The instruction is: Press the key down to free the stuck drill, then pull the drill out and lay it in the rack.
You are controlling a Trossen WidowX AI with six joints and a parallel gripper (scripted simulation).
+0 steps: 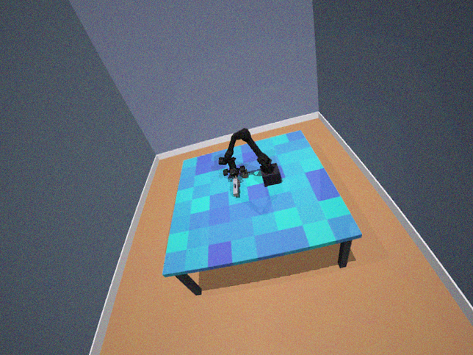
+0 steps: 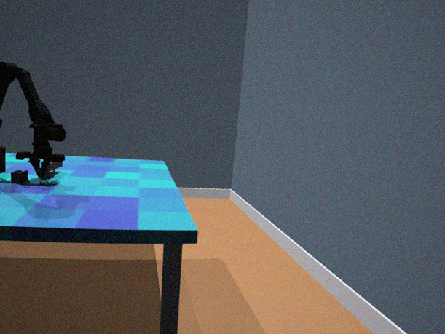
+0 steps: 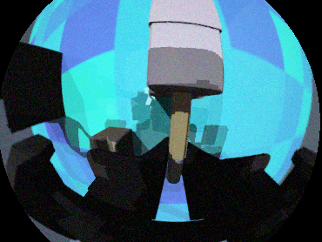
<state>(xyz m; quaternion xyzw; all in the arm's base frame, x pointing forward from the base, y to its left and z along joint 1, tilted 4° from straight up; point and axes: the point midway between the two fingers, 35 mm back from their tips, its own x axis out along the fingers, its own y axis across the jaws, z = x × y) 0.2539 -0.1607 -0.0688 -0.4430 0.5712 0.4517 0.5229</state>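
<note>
The brown rack lies 80 mm behind my gripper tip and 10 mm to the right of it. The rest, counted from my gripper tip: dark key 160 mm to the left, 40 mm above, 30 mm ahead; then pale grey block 130 mm to the left, 30 mm ahead, 20 mm above; then drill shank 40 mm to the left, 30 mm above, 10 mm ahead.
</note>
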